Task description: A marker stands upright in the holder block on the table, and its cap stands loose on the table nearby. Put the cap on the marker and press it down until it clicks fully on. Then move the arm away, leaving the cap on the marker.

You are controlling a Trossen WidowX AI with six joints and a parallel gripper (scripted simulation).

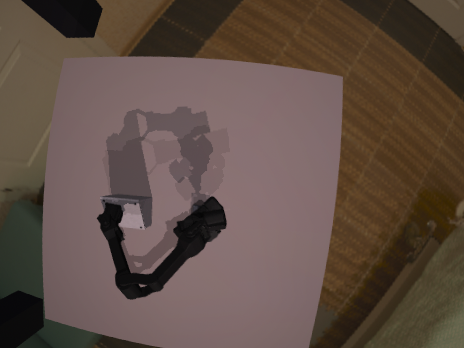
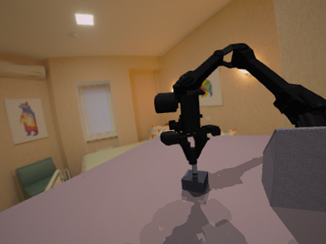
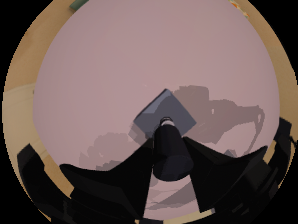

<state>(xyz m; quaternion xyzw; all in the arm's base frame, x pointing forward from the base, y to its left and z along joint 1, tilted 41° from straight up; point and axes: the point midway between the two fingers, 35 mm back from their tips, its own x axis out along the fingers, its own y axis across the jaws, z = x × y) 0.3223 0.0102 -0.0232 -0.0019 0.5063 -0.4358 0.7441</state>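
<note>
Right now my gripper tip is 10 mm below the dark marker cap.
</note>
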